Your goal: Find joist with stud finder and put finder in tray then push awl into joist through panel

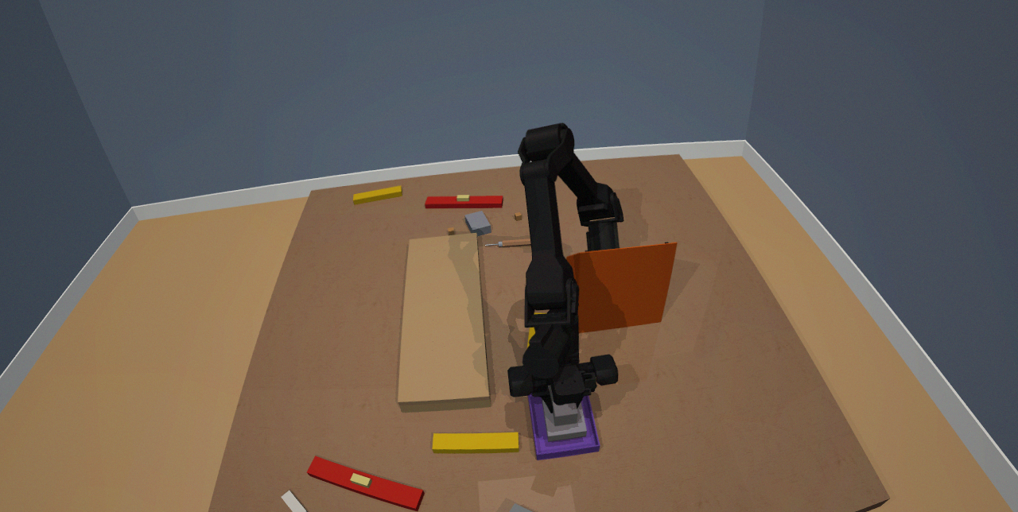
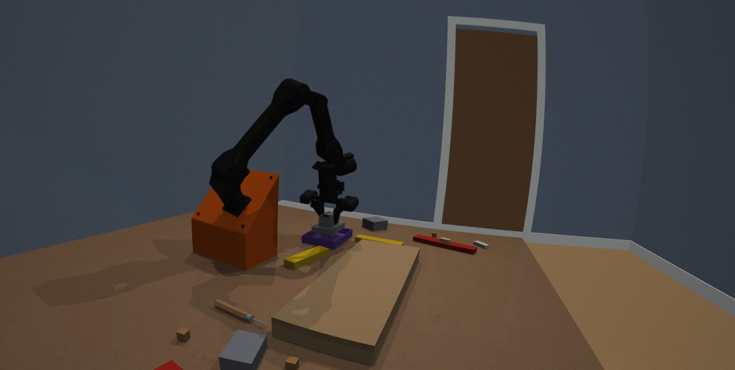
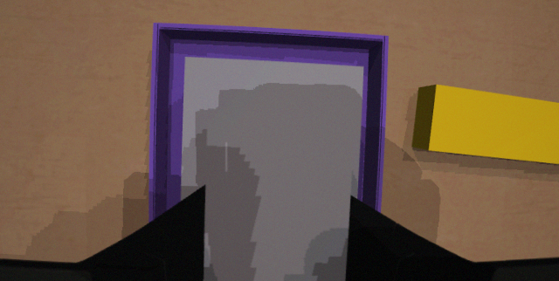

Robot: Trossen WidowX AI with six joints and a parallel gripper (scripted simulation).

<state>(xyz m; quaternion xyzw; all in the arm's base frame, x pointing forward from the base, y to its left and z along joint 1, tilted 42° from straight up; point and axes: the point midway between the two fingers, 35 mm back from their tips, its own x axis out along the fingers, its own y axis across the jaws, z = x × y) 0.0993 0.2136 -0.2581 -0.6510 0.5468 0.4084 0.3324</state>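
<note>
Right now the purple tray is 40 mm below my gripper tip and 10 mm to the right of it. The rest, counted from my gripper tip: awl 550 mm to the right, 150 mm ahead, 50 mm below; grey stud finder 20 mm to the right, 20 mm above; grey block 630 mm to the right, 230 mm ahead, 40 mm below.
</note>
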